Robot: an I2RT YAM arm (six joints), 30 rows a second.
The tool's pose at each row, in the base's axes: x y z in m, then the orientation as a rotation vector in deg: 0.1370 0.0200 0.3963 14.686 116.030 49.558; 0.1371 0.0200 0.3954 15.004 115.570 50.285; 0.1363 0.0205 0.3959 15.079 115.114 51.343; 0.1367 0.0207 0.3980 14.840 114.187 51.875; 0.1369 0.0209 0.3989 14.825 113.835 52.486; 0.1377 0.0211 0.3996 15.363 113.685 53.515; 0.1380 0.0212 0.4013 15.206 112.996 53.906; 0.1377 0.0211 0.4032 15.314 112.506 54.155; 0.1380 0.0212 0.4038 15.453 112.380 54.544; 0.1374 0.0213 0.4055 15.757 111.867 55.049; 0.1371 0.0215 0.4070 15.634 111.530 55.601
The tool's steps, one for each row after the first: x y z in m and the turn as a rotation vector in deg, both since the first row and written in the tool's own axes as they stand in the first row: 0.0005 -0.0006 0.0004 -0.502 -0.251 0.486; 0.0009 0.0002 -0.0002 -1.301 -0.337 0.960; -0.0006 0.0017 -0.0005 -2.053 -0.941 0.911; -0.0012 0.0024 -0.0006 -2.568 -1.052 1.135; -0.0020 0.0029 -0.0001 -3.067 -0.960 1.963; -0.0033 0.0041 -0.0004 -3.617 -1.408 1.944; -0.0044 0.0053 -0.0014 -3.910 -1.782 2.070; -0.0049 0.0057 -0.0013 -4.147 -1.791 2.331; -0.0057 0.0070 -0.0024 -4.535 -2.138 2.711; -0.0064 0.0082 -0.0030 -5.049 -2.221 2.841
